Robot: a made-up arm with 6 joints. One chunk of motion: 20 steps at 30 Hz.
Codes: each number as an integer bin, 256 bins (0 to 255) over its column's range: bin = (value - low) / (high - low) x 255, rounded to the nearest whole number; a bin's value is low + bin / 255 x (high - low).
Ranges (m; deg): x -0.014..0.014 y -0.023..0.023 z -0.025..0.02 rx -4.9..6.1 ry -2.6..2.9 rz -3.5..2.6
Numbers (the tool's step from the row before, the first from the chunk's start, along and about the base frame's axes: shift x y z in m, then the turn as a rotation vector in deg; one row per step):
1: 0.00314 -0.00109 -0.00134 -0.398 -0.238 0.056
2: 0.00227 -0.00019 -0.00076 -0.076 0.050 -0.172
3: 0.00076 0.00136 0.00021 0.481 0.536 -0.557
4: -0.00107 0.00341 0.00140 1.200 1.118 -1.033
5: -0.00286 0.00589 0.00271 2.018 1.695 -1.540
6: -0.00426 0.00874 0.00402 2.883 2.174 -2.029
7: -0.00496 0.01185 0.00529 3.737 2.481 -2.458
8: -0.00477 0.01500 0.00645 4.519 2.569 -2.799
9: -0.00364 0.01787 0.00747 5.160 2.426 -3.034
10: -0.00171 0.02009 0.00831 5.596 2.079 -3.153
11: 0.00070 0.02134 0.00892 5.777 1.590 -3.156
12: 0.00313 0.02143 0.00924 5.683 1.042 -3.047
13: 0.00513 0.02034 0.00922 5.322 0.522 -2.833
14: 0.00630 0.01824 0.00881 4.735 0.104 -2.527
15: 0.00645 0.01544 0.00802 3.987 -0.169 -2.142
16: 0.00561 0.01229 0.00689 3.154 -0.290 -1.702
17: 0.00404 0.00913 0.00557 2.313 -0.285 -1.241
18: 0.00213 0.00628 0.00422 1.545 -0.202 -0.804
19: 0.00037 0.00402 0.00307 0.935 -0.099 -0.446
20: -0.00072 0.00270 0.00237 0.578 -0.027 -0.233
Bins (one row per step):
1: 156 121 134 104 110 149
2: 148 126 137 112 123 139
3: 134 135 143 125 145 123
4: 118 146 150 141 172 103
5: 101 160 157 160 199 82
6: 89 176 164 180 221 61
7: 82 193 172 200 236 44
8: 84 211 178 218 240 29
9: 94 227 184 233 233 19
10: 112 239 189 243 217 15
11: 134 246 192 248 194 14
12: 156 246 194 245 169 19
13: 174 240 194 237 145 28
14: 185 229 192 223 125 41
15: 186 213 187 206 113 57
16: 179 196 181 187 107 75
17: 164 178 173 167 107 94
18: 147 162 166 149 111 113
19: 131 150 159 135 116 128
20: 121 142 155 127 119 137

